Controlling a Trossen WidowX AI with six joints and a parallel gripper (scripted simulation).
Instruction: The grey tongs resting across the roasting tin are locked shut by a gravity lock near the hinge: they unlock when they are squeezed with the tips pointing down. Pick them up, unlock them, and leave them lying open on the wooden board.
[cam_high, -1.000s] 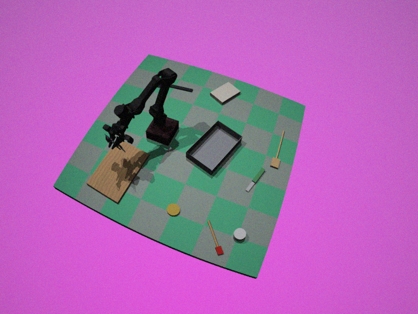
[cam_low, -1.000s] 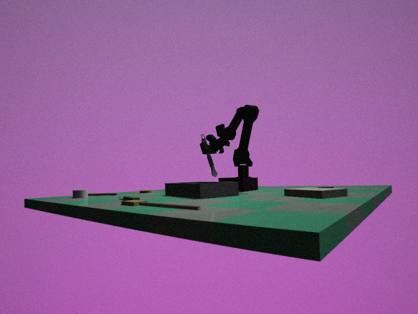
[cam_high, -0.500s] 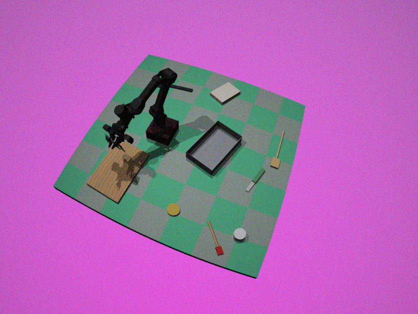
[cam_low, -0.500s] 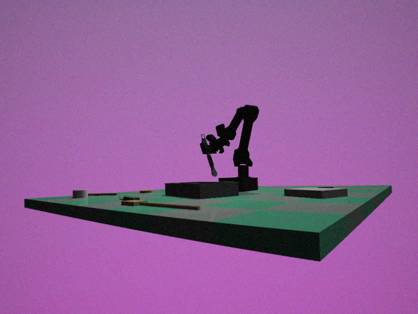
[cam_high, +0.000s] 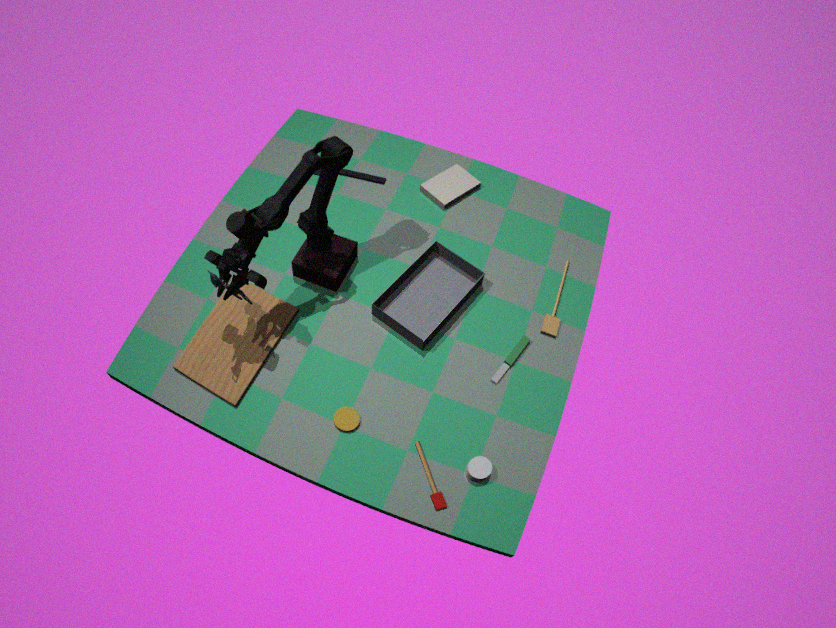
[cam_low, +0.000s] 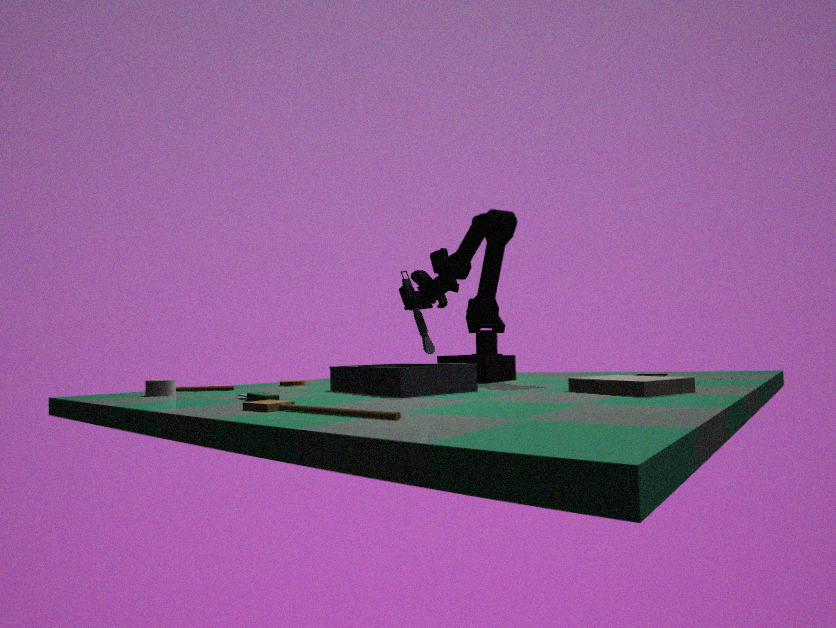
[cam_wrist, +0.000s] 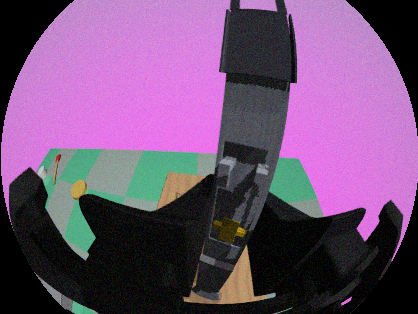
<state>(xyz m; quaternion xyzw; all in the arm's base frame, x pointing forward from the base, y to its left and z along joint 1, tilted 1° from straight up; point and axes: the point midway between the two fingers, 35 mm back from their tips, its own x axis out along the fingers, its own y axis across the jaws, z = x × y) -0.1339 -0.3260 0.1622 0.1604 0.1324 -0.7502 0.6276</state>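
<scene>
The wooden board lies 220 mm below my gripper tip. From my gripper tip the other things lie so: white cylinder 760 mm ahead, 210 mm below, 160 mm to the right; roasting tin 500 mm ahead, 320 mm to the left, 200 mm below; yellow disc 390 mm ahead, 220 mm below, 120 mm to the right.
</scene>
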